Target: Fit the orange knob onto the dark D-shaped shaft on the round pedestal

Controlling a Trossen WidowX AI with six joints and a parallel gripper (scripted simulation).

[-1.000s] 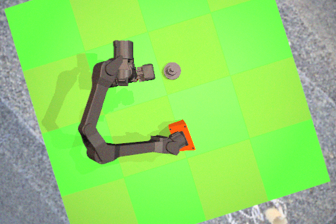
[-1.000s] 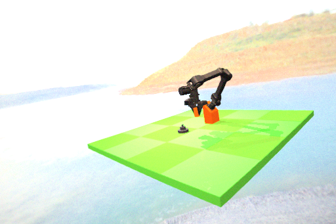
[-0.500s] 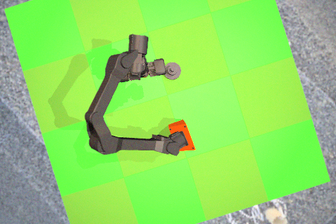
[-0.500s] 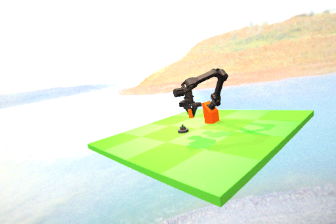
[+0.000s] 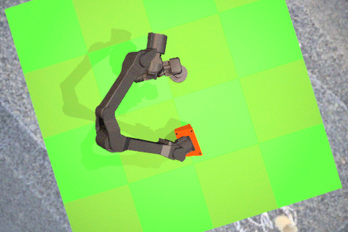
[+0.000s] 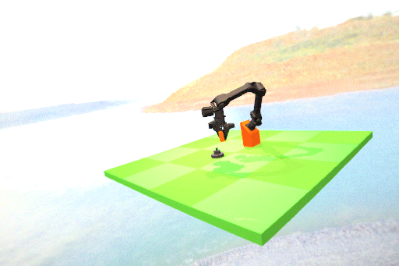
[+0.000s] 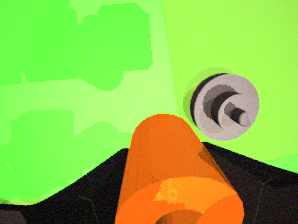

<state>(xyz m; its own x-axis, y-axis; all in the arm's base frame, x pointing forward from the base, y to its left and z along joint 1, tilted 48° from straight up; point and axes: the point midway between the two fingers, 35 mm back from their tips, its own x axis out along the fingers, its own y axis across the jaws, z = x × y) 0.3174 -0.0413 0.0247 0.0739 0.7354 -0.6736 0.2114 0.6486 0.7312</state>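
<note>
My gripper tip is 2 cm past the round grey pedestal, 8 cm to the left of it and 9 cm above it. From my gripper tip the other things lie so: orange knob 2 cm above.
</note>
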